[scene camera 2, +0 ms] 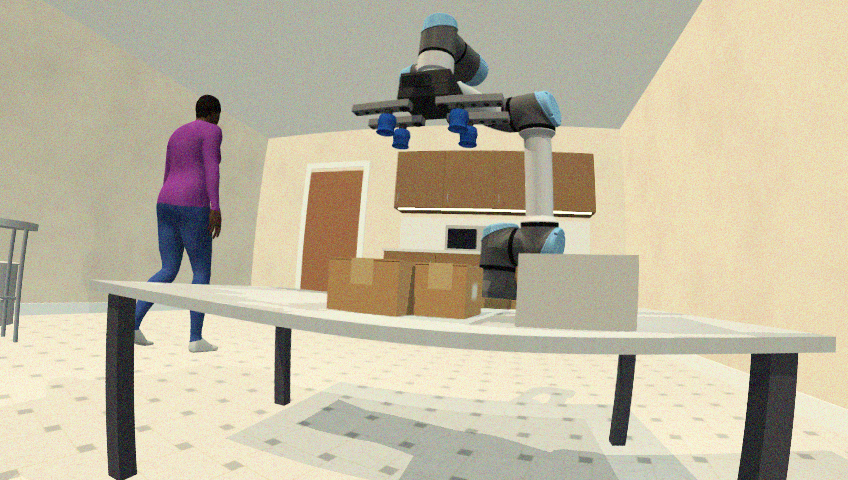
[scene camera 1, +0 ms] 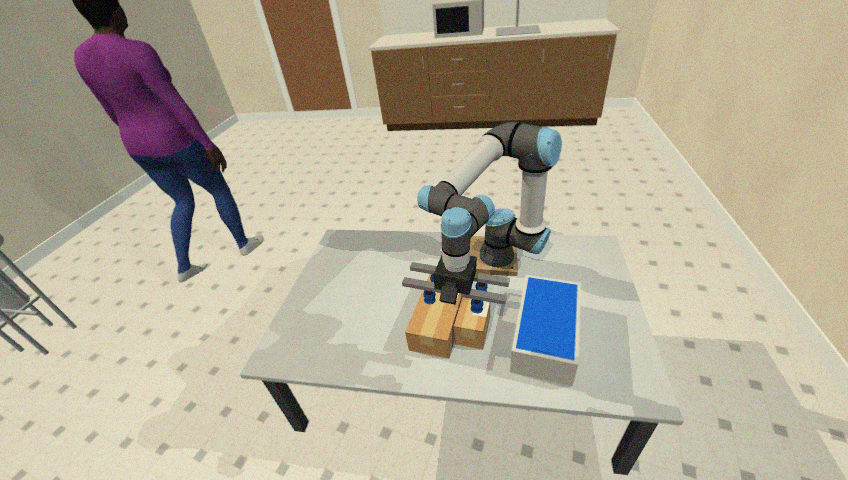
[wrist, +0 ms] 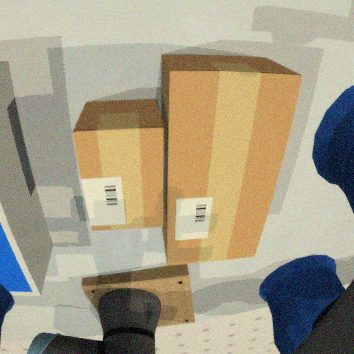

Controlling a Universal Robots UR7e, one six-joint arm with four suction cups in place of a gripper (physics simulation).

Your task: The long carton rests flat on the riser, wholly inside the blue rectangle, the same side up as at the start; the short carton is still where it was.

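Places are measured from the arm's base along level axes (x ahead, y left, z up), in centimetres.
Where they show: end effector, tool point: (scene camera 2: pixel 426 138) (wrist: pixel 125 237); arm's base, origin of the base link: (scene camera 2: pixel 494 298) (scene camera 1: pixel 496 256) (wrist: pixel 129 303).
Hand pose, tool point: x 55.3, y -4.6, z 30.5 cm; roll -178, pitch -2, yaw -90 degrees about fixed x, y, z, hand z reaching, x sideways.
Each offset is from my tool point to the top centre of the thing. Level surfaces: height alone.
The long carton {dx -15.6, dy -11.5, dz -22.8 cm} (scene camera 1: pixel 431 325) (scene camera 2: pixel 368 291) (wrist: pixel 235 160) lies flat on the table, its taped, labelled side up in the wrist view. The short carton {dx -14.2, dy +1.9, dz -22.8 cm} (scene camera 1: pixel 471 333) (scene camera 2: pixel 446 297) (wrist: pixel 120 155) stands close beside it, on the side towards the riser, also label up. The grey riser {dx -17.3, dy +27.9, dz -21.2 cm} (scene camera 1: pixel 541 364) (scene camera 2: pixel 577 291) (wrist: pixel 30 240) stands apart from them, with the blue rectangle {dx -17.3, dy +27.9, dz -21.2 cm} (scene camera 1: pixel 547 315) (wrist: pixel 10 267) on its top and no carton there. My gripper (scene camera 1: pixel 455 291) (scene camera 2: pixel 427 129) is open and holds nothing; its blue cups hang well above the cartons, clear of both.
The arm's base stands on a wooden plate (scene camera 1: pixel 505 271) (wrist: pixel 175 300) at the back of the table {dz -33.2 cm} (scene camera 1: pixel 333 368) (scene camera 2: pixel 297 315). A person (scene camera 1: pixel 133 95) (scene camera 2: pixel 190 166) stands on the floor to the left. A metal-framed stool (scene camera 1: pixel 29 309) (scene camera 2: pixel 17 261) is at the far left.
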